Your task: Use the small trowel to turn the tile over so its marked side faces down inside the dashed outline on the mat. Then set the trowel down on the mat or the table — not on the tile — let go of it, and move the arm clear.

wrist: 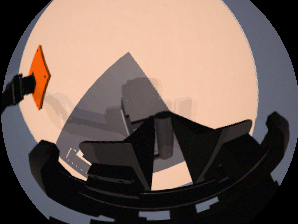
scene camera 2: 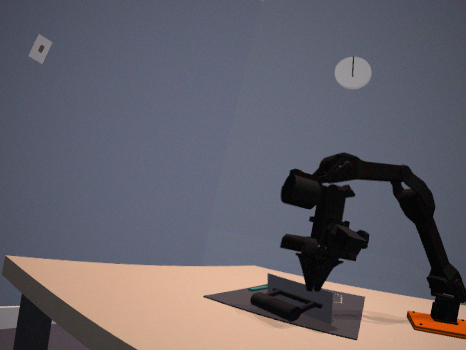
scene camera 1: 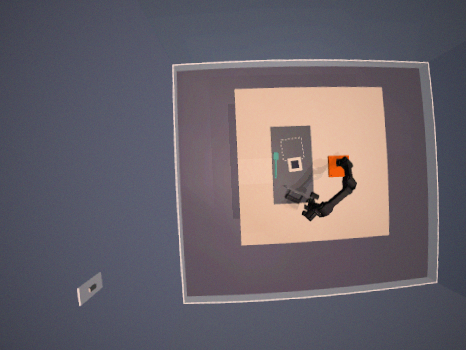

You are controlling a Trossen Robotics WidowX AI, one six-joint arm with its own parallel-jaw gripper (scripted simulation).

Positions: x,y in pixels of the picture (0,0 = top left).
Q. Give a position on a mat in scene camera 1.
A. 302,181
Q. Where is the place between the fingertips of the gripper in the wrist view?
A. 162,117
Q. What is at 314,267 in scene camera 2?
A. The gripper.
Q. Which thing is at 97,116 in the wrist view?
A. A mat.
